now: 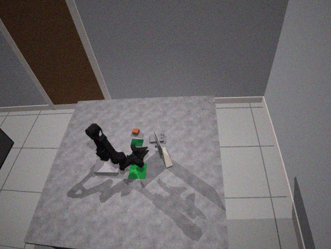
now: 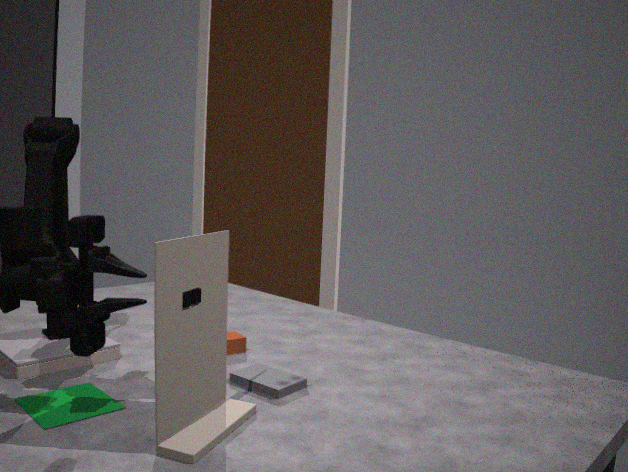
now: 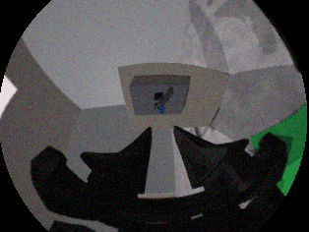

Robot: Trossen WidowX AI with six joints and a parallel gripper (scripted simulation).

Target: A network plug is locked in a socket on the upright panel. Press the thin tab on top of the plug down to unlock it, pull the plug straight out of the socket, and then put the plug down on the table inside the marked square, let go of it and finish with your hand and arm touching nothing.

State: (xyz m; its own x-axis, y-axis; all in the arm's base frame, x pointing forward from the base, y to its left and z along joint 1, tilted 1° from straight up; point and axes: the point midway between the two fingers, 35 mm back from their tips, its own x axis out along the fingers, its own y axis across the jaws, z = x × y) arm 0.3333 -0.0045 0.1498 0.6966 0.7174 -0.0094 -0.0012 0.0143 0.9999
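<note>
The network plug lies 6 cm ahead of my gripper tip and 3 cm to the left of it. The rest, counted from my gripper tip: green marked square: 18 cm below, 9 cm behind, 8 cm to the right; flat grey plate: 21 cm to the left, 17 cm below, 1 cm behind; cream upright panel: 8 cm ahead, 6 cm below, 4 cm to the left.
</note>
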